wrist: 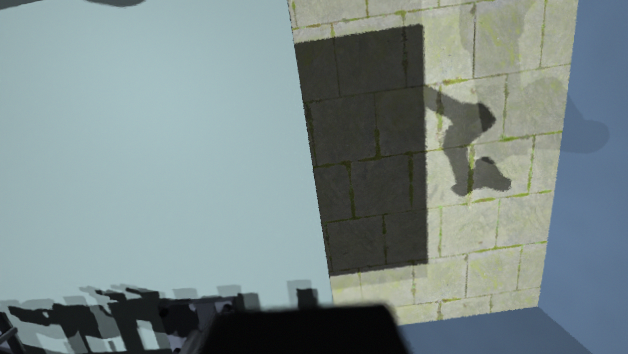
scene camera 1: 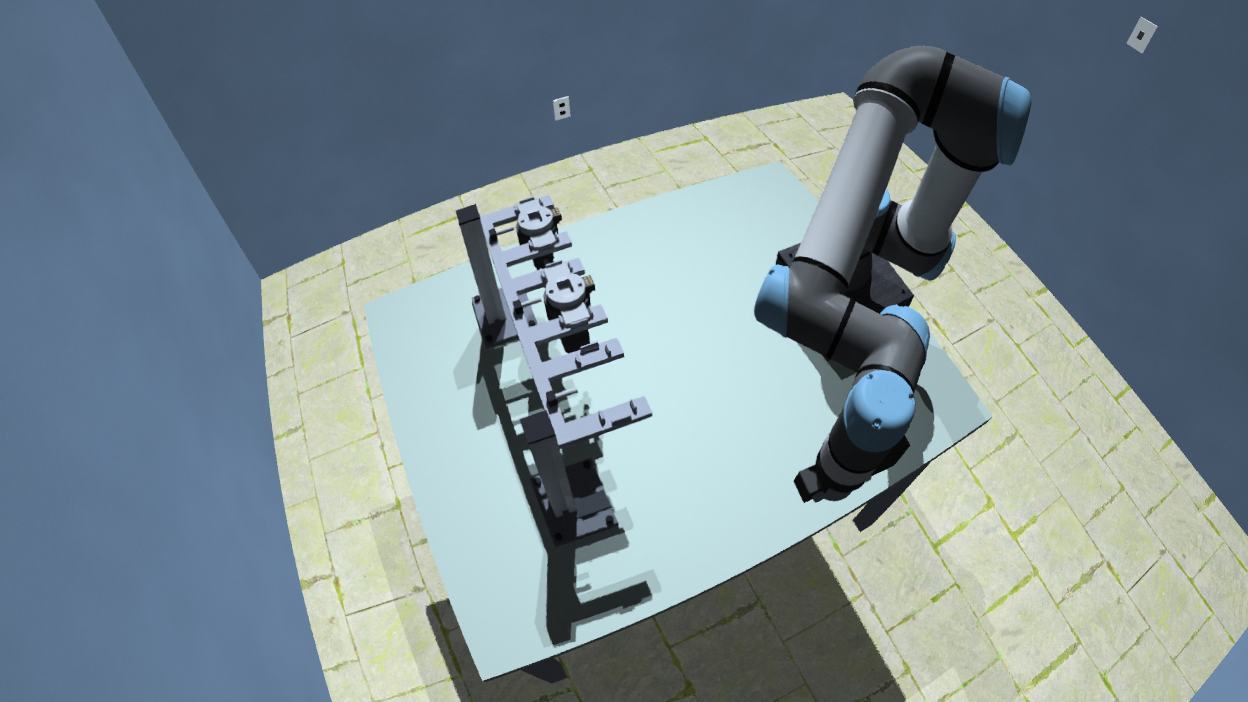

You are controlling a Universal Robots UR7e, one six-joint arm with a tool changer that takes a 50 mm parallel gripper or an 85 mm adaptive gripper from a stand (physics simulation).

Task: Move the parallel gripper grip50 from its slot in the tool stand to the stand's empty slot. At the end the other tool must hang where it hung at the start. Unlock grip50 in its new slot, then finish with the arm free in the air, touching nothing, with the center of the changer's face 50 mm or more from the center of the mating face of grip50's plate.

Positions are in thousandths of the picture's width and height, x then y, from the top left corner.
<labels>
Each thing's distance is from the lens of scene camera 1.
parallel gripper grip50 (scene camera 1: 455,420): 101 cm
tool stand (scene camera 1: 460,719): 111 cm
</labels>
